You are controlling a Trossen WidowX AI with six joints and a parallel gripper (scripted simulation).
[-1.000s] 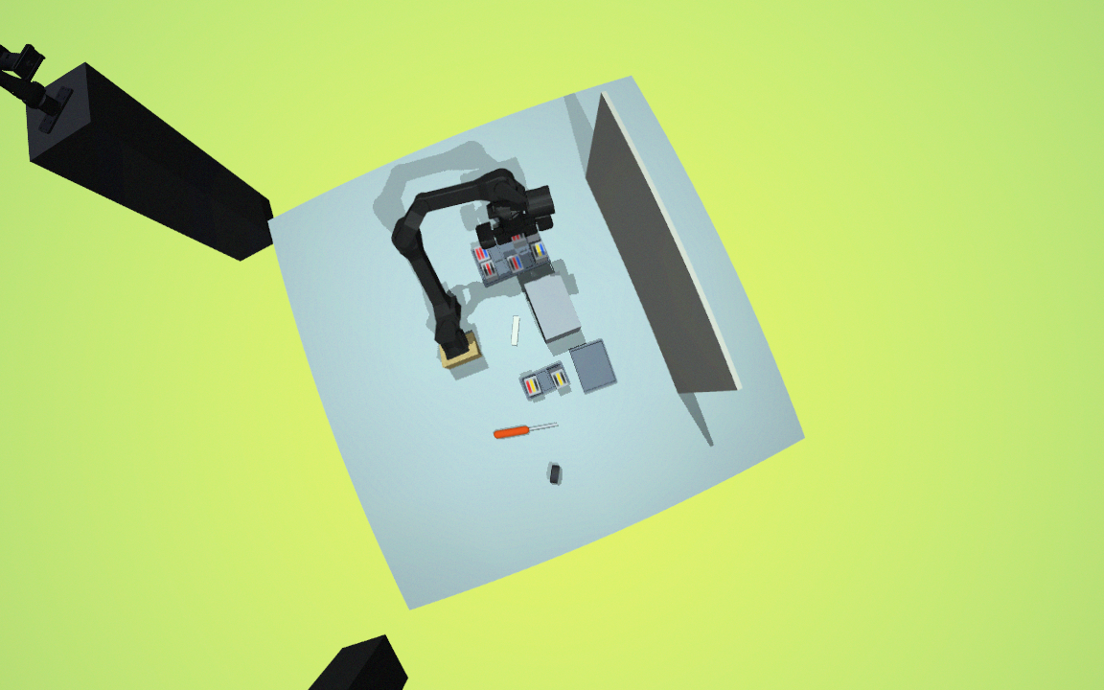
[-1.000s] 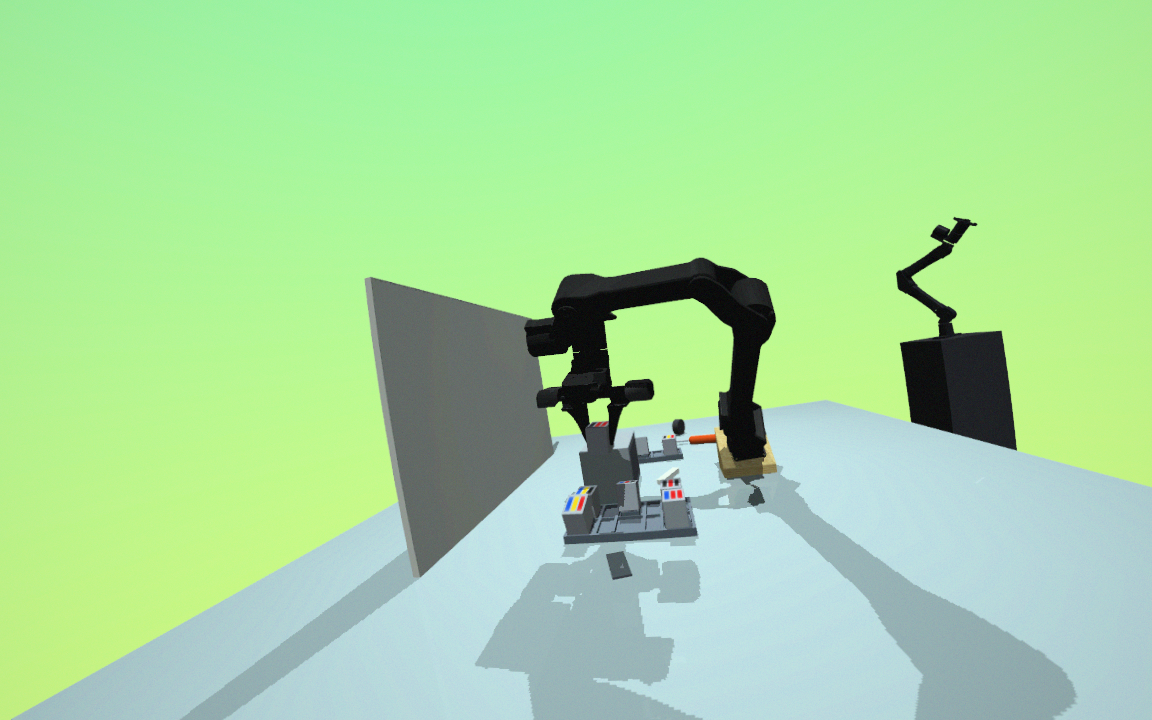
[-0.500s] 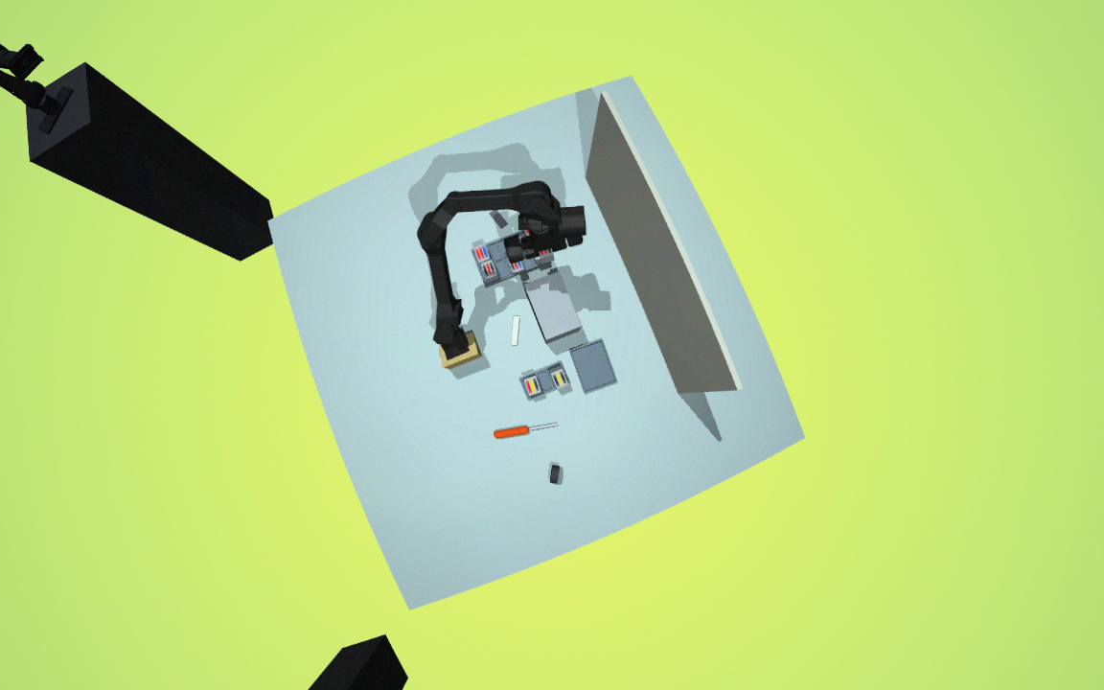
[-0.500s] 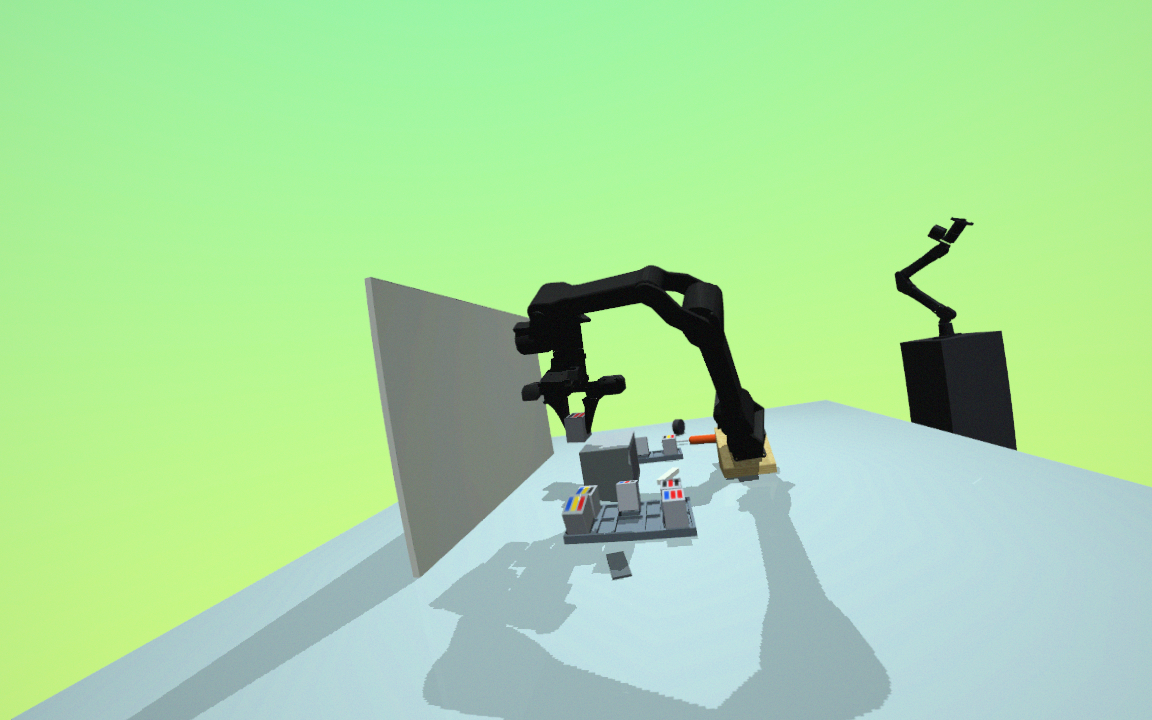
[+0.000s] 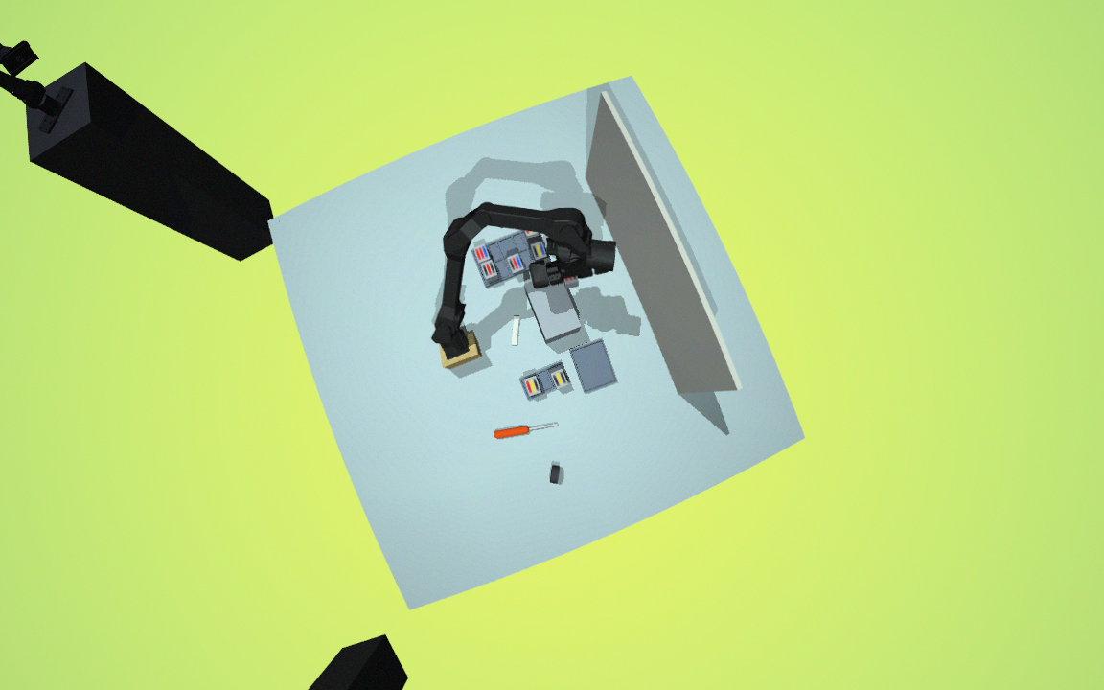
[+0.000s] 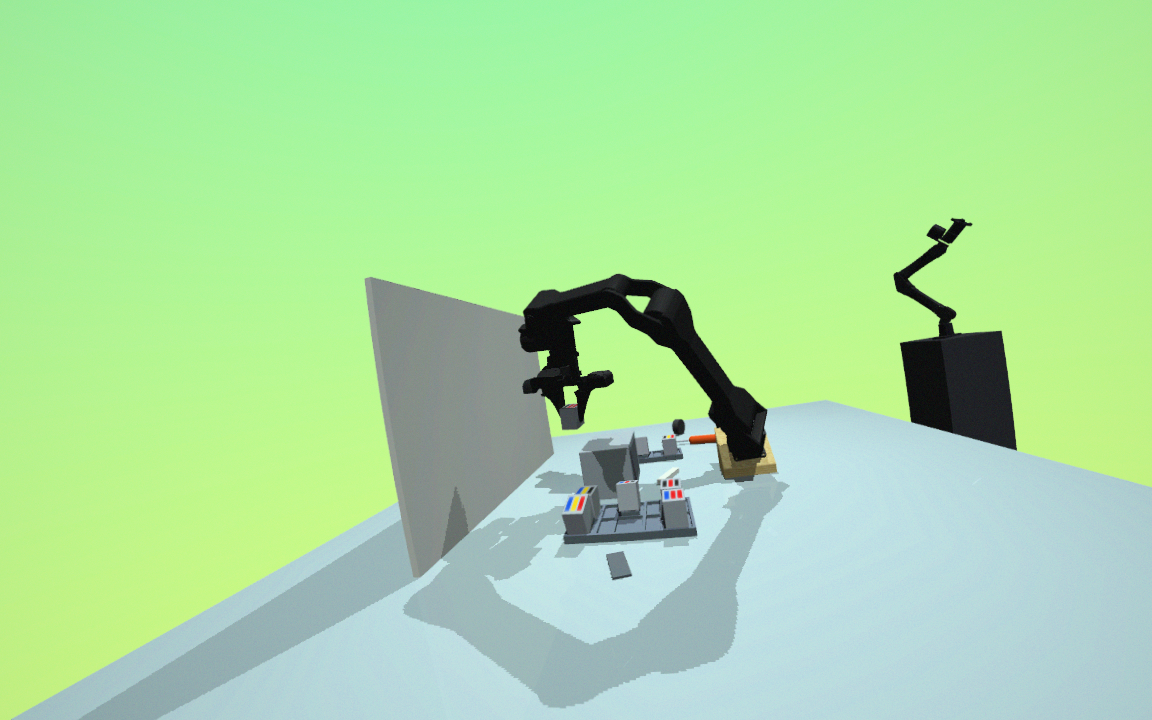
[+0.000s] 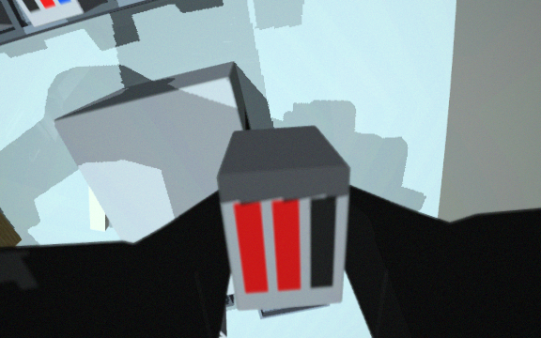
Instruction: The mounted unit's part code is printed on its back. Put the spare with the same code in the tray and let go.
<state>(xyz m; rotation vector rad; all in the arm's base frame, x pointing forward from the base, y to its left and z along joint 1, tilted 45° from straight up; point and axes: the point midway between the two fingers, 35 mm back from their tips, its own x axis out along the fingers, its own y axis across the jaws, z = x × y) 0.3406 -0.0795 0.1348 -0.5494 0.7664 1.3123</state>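
My gripper tip is 20 mm past the flat grey tray, 230 mm to the left of it and 150 mm above it. Round my gripper tip: tall pale grey box (60 mm behind, 30 mm to the right, 100 mm below); dark wall panel (190 mm ahead, 50 mm to the right, 70 mm above); grey spares rack (110 mm behind, 160 mm to the left, 150 mm below).
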